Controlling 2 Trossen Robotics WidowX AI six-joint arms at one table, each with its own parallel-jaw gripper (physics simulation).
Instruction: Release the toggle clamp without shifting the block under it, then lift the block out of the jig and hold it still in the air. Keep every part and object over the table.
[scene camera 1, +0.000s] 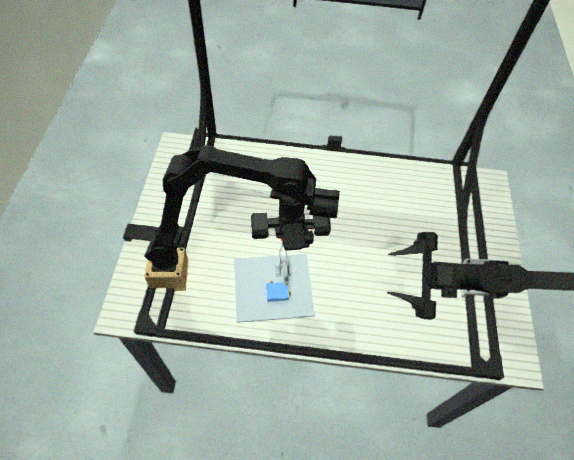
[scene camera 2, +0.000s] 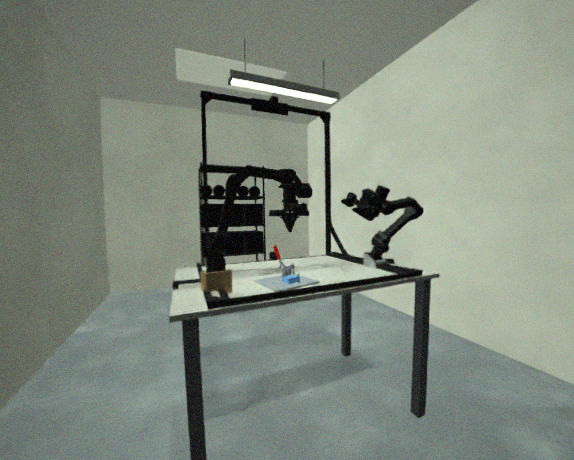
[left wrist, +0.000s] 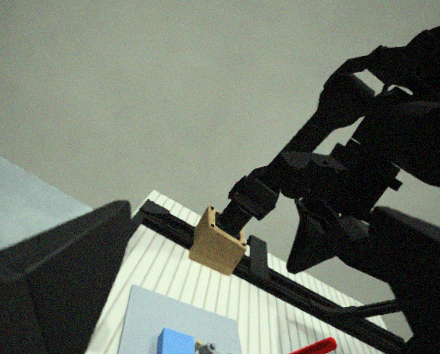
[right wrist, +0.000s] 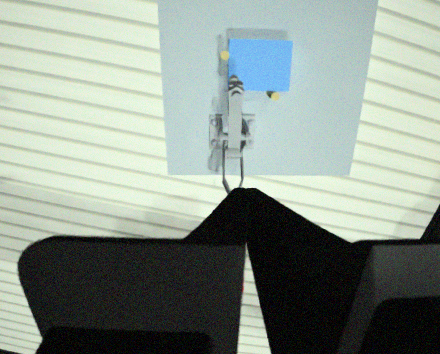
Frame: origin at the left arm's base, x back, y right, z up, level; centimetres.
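Seen in the pictures: left gripper, fingertip midpoint: (scene camera 1: 387, 273) (scene camera 2: 346, 205) (left wrist: 251, 216); right gripper, fingertip midpoint: (scene camera 2: 290, 232) (left wrist: 290, 271) (right wrist: 244, 199); left arm's base at its link origin: (scene camera 2: 375, 256); right arm's base at its link origin: (scene camera 1: 164, 262) (scene camera 2: 215, 270) (left wrist: 227, 226).
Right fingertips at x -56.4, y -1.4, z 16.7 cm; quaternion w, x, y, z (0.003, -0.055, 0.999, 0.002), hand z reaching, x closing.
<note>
Pixels of each thing's middle, then the offset from my right fingertips to it. "*": a spot on its surface instead.
- blue block at the middle of its body: (right wrist: 258, 65) (scene camera 1: 277, 291) (scene camera 2: 291, 279) dx -2.4, dy -4.6, dz -20.5 cm
- pale grey baseplate at the middle of its body: (right wrist: 262, 86) (scene camera 1: 273, 289) (scene camera 2: 286, 285) dx -3.7, dy -2.4, dz -23.6 cm
- metal toggle clamp at a spot on its surface: (right wrist: 234, 119) * dx -0.5, dy +0.2, dz -15.8 cm
A blue block (scene camera 1: 277, 291) sits in the jig on a pale grey baseplate (scene camera 1: 258, 301), between small yellow pegs (right wrist: 225, 55). The metal toggle clamp (right wrist: 234, 119) stands just behind it, and its arm reaches to the block's near edge. Its red handle (scene camera 2: 277, 252) leans back away from the block, and shows at the bottom of the left wrist view (left wrist: 315, 347). My right gripper (right wrist: 244, 199) is shut and empty, pointing down above the handle, which its fingers mostly hide. My left gripper (scene camera 1: 394, 274) is open and empty, held high, far to the side of the jig.
A tan box (scene camera 1: 166, 269) holds the right arm's base at the table's edge. A black frame rail (scene camera 1: 313, 351) runs around the table top, with tall uprights at the back. Shelving (scene camera 2: 235, 219) stands behind the table.
</note>
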